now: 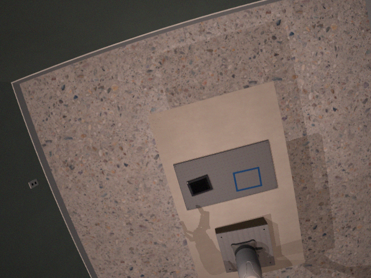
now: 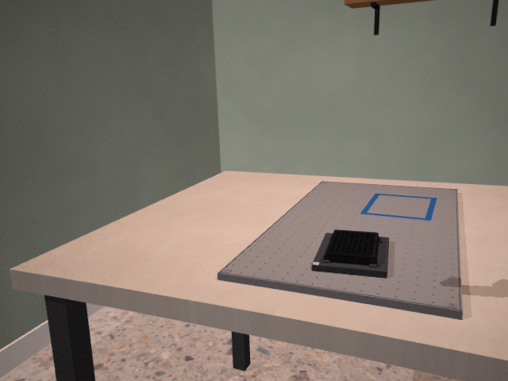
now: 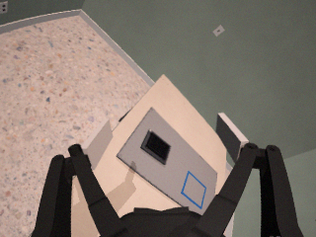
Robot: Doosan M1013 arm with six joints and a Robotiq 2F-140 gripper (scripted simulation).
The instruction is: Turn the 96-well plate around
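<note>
Now: the black 96-well plate 430 mm below my hand, 310 mm ahead of it and 230 mm to the right of it. Also, from my hand: small white A1 mark (440 mm below, 360 mm ahead, 150 mm to the right); then plate nest N1 (440 mm below, 310 mm ahead, 230 mm to the right).
</note>
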